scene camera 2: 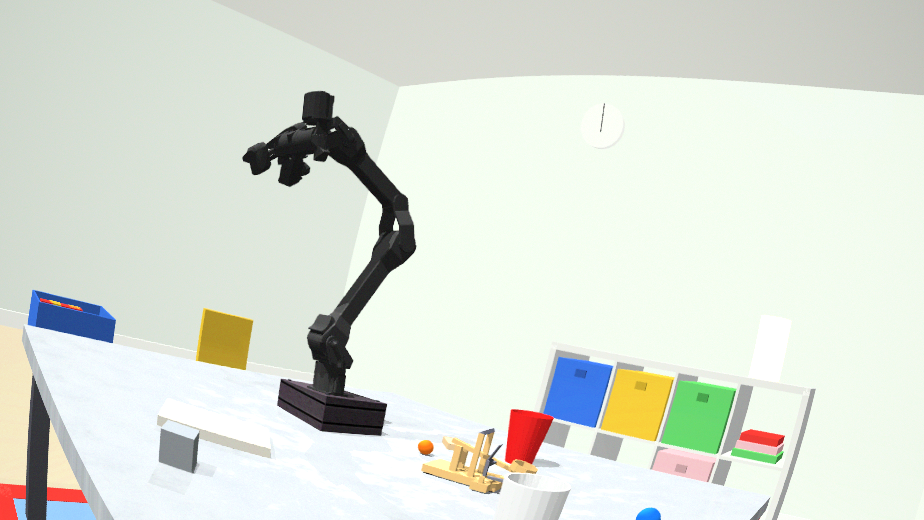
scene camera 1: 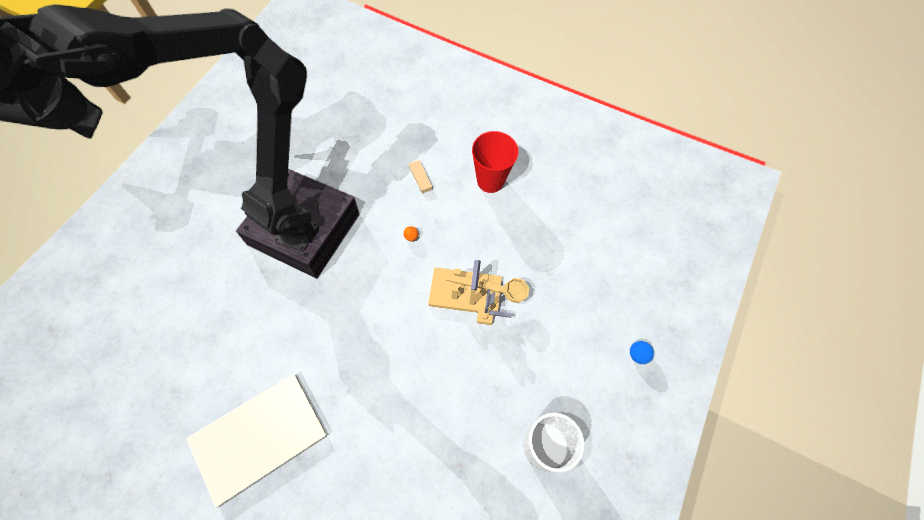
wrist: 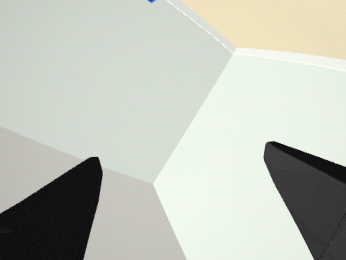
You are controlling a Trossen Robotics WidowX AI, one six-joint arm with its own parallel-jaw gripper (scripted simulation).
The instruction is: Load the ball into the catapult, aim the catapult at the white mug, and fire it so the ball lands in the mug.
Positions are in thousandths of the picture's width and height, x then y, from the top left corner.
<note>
My gripper (scene camera 2: 275, 293) is open, with nothing in its grasp. Also in view: a wooden catapult (scene camera 1: 490, 557), a red cup (scene camera 1: 535, 295), a cream flat slab (scene camera 1: 258, 866) and a grey cube (scene camera 2: 193, 861).
The red cup shows as well in scene camera 2 (scene camera 2: 571, 828). The cream flat slab is seen too in scene camera 2 (scene camera 2: 239, 826). My gripper also shows in the wrist view (wrist: 533, 610). The wrist view misses the wooden catapult: it is out of frame. The wrist view does not show the red cup: it is out of frame.
</note>
